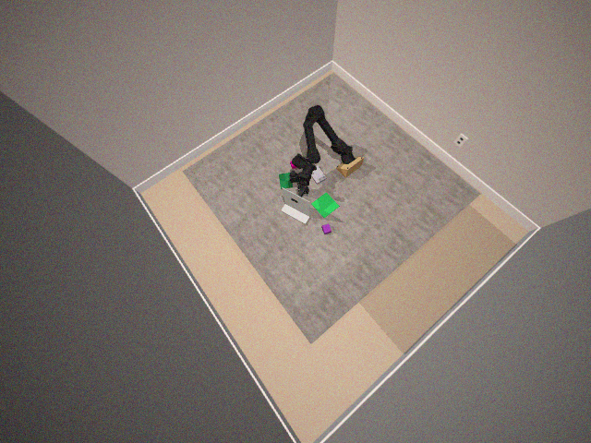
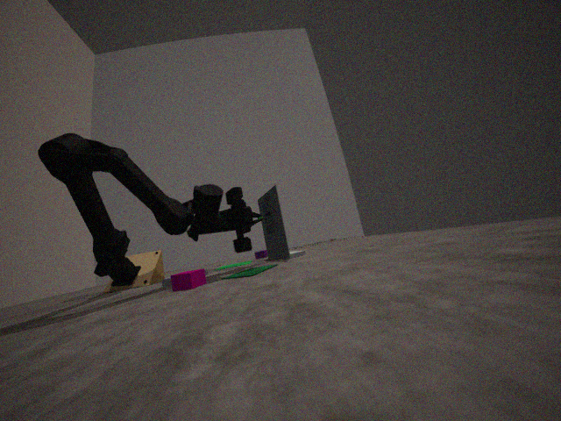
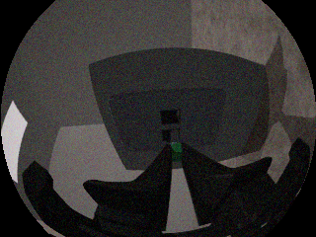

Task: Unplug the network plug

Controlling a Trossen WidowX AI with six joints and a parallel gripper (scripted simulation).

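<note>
My gripper tip is now 40 mm short of the upright grey panel, 40 mm above it and 10 mm to the right of it. The rest, counted from my gripper tip: bright green marked square (140 mm below, 130 mm behind, 80 mm to the left); then green network plug (right at my gripper tip).
</note>
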